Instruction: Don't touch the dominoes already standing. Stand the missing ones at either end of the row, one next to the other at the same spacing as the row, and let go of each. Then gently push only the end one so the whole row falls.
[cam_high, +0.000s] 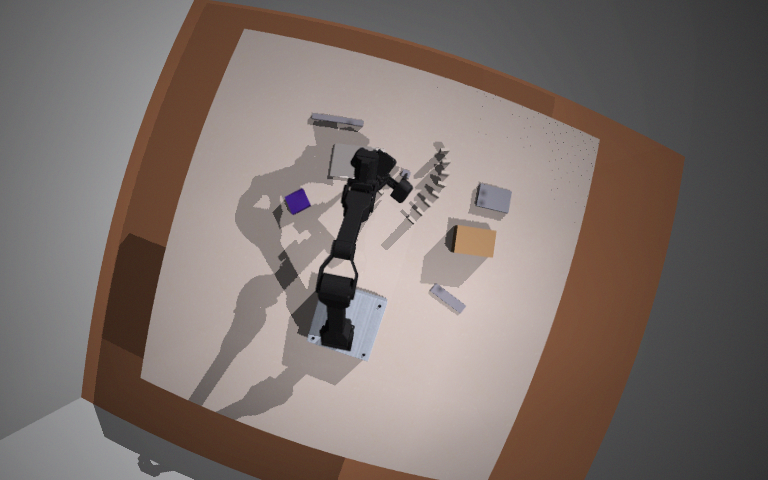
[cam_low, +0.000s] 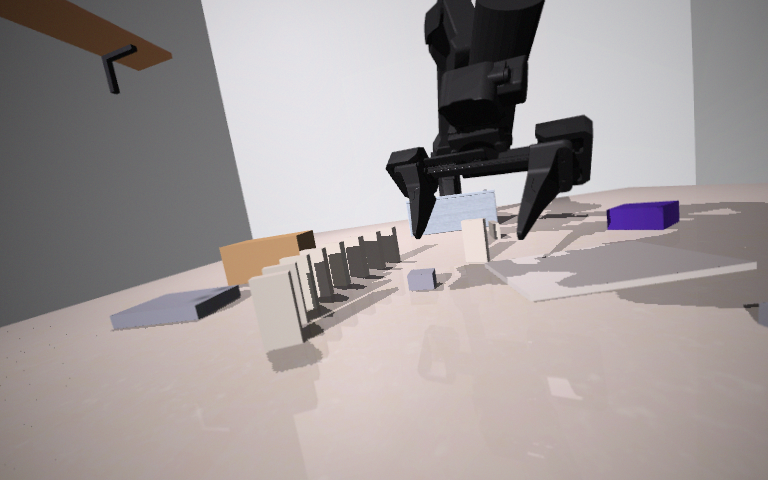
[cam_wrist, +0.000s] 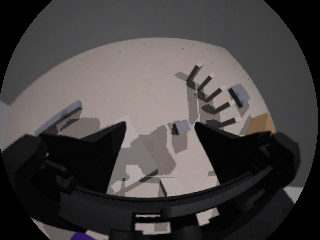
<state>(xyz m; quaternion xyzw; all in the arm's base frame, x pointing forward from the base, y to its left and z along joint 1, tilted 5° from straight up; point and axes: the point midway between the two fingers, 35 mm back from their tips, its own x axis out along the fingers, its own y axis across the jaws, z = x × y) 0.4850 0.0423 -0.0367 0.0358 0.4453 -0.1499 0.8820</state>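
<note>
My gripper tip is now 40 mm to the left of the small grey cube, 40 mm above it and 10 mm past it. Also, from my gripper tip: flat white plate 110 mm to the left, 40 mm below, 30 mm behind; then flat grey slab 320 mm to the right, 40 mm below, 30 mm ahead; then purple block 230 mm to the left, 200 mm behind, 30 mm below.
</note>
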